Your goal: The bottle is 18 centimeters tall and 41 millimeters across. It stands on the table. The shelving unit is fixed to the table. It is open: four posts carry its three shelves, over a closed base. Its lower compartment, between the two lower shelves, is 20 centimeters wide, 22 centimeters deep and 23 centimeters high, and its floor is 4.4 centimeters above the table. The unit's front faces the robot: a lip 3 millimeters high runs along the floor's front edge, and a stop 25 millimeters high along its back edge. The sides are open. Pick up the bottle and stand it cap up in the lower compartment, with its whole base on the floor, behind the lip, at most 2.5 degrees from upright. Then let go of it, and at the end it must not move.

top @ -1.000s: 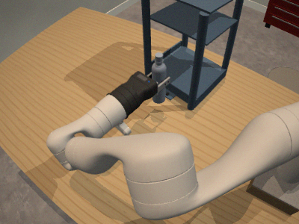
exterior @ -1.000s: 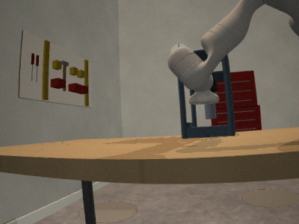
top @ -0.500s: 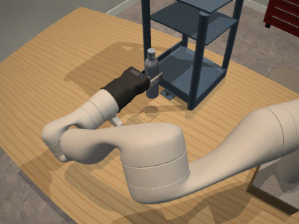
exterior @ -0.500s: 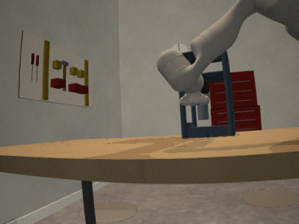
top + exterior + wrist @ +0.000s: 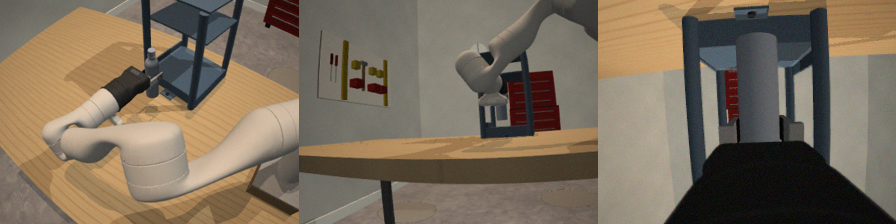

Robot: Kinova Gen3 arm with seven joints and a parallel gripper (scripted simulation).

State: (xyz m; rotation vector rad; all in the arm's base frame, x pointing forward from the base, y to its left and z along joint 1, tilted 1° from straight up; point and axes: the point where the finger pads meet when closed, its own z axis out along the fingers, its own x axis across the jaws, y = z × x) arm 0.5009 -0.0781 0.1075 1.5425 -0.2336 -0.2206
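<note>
The shelving unit lies 6 cm behind my hand, 19 cm to the right of it and 3 cm above it. The rest, counted from my hand: grey bottle: 3 cm above.
</note>
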